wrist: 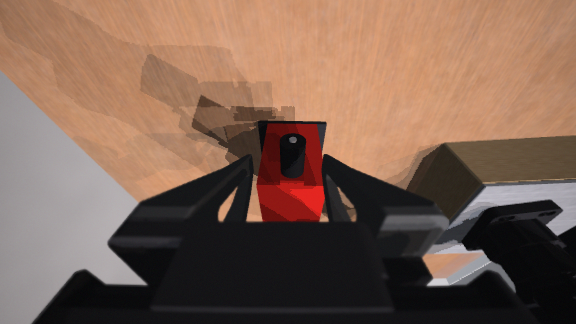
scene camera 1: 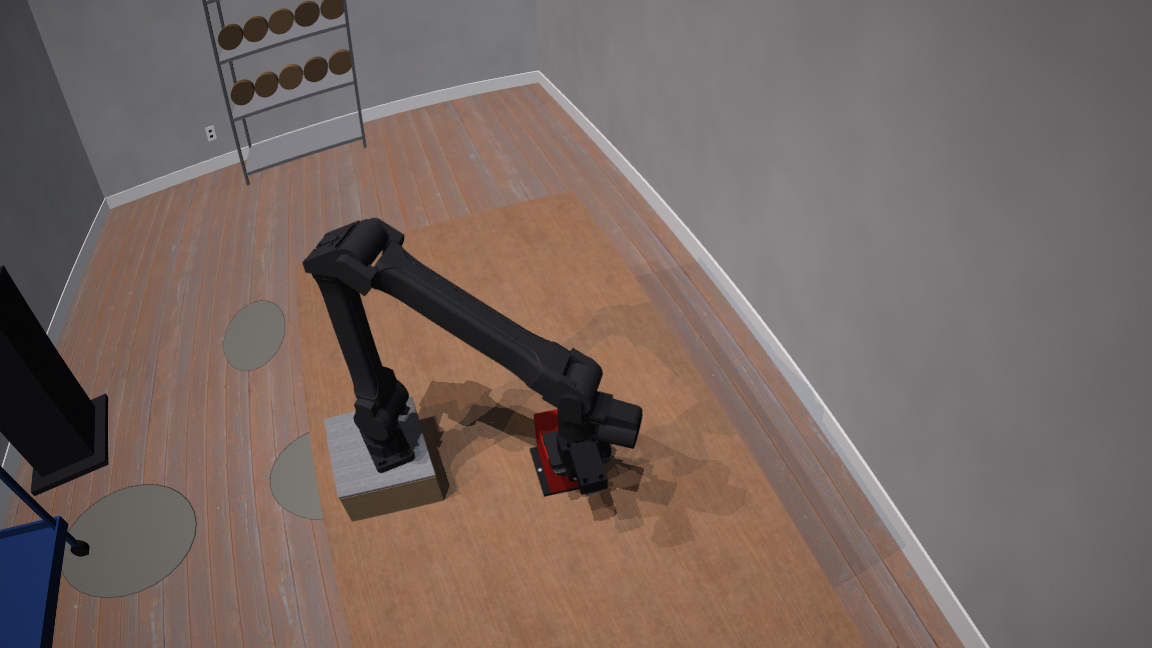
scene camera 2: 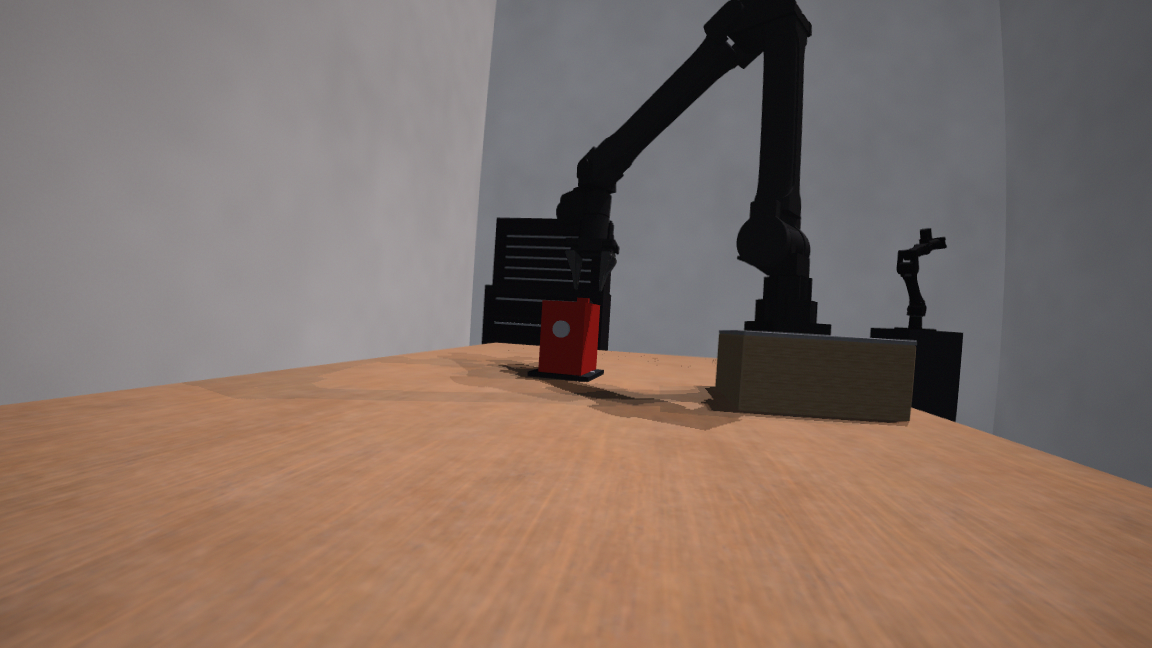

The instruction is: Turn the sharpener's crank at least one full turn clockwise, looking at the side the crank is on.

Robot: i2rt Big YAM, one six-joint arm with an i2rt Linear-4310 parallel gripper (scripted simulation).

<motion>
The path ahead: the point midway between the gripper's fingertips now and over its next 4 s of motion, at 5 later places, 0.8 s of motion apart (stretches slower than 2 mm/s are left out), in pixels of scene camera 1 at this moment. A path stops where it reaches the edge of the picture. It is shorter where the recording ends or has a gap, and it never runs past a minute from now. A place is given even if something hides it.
The gripper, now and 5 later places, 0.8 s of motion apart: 577,470; 576,471; 576,476; 576,481; 579,480; 594,482
</motion>
